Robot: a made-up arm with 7 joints.
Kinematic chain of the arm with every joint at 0, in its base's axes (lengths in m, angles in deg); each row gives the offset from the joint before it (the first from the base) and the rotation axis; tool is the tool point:
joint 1: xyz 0 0 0.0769 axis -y
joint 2: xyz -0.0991 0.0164 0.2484 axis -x
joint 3: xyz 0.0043 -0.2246 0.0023 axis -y
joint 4: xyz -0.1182 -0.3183 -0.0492 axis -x
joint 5: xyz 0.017 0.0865 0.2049 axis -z
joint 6: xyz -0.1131 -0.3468 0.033 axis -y
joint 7: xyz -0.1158 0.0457 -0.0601 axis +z
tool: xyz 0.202 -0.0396 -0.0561
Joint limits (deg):
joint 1: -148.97..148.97
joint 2: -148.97..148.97
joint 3: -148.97..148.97
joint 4: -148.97..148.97
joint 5: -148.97..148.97
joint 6: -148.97..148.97
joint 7: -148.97..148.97
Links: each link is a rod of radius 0.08 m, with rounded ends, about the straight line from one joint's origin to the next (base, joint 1, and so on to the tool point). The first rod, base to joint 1, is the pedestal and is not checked.
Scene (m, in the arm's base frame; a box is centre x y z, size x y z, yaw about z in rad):
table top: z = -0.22
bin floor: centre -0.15 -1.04 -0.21 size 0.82 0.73 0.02 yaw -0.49
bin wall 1: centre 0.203 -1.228 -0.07 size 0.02 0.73 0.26 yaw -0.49
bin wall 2: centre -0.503 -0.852 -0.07 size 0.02 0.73 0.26 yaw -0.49
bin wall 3: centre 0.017 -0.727 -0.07 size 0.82 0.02 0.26 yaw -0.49
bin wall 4: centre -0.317 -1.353 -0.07 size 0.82 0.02 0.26 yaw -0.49
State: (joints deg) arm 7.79 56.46 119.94 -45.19 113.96 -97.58 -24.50
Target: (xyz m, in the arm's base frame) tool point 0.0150 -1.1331 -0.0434
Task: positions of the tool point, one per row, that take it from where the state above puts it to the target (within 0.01 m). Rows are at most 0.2 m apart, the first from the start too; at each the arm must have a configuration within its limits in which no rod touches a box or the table.
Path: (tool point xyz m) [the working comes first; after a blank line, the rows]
Joints at the target: 17.29 8.02 126.90 -111.90 117.05 -105.40 -81.78
Straight joint move there: clear.

1: -0.3213 -0.7587 0.2139
2: -0.3024 -0.8811 0.1460
3: -0.2384 -0.9931 0.0760
4: -0.1300 -1.0814 0.0100
5: 0.0150 -1.1331 -0.0434

